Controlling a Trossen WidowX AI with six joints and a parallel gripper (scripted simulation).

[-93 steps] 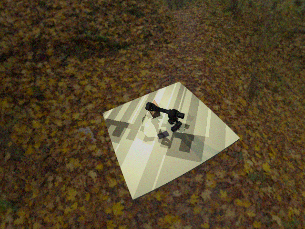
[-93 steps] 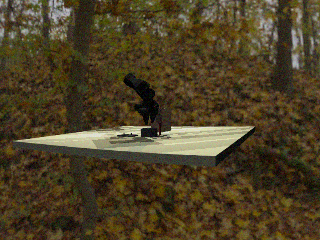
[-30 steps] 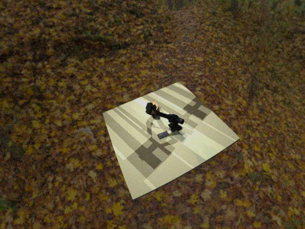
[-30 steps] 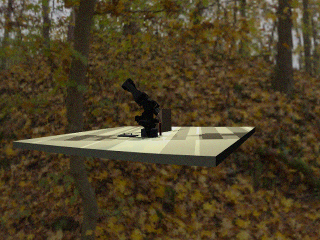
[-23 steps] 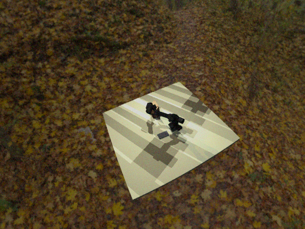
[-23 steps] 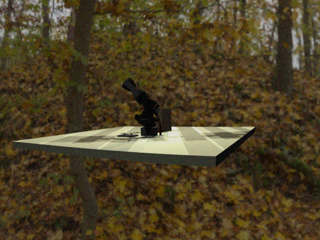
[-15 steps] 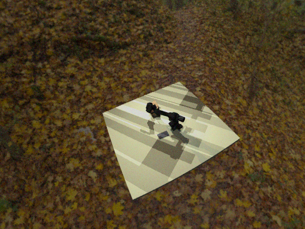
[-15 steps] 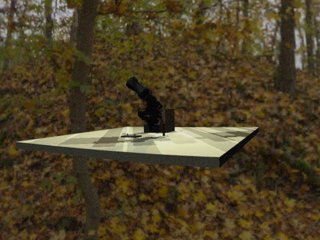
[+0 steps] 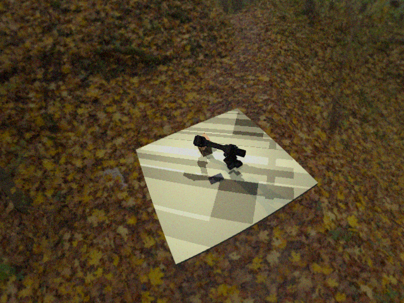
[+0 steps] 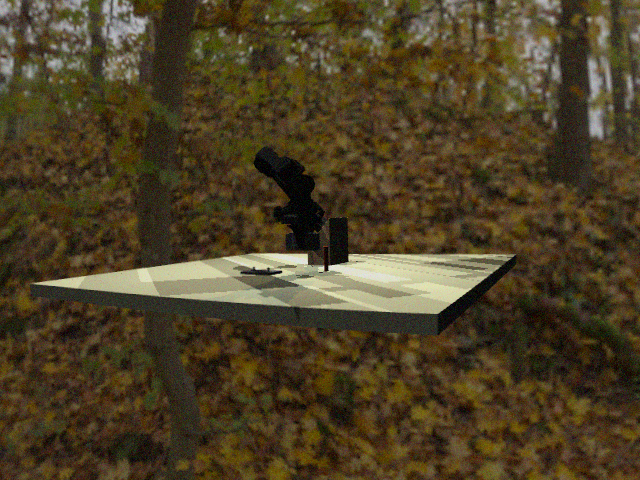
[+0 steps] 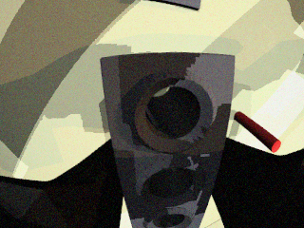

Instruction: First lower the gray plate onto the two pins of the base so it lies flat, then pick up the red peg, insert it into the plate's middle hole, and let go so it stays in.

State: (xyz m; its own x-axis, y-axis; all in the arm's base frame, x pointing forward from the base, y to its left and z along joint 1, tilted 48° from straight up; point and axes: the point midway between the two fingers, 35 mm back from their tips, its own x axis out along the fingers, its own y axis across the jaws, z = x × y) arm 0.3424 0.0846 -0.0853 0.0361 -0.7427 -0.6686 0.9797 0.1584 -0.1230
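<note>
My gripper tip is 170 mm to the left of the dark base and 80 mm above it. Also, from my gripper tip: gray plate (30 mm above); red peg (120 mm behind, 10 mm to the left, 50 mm below).
</note>
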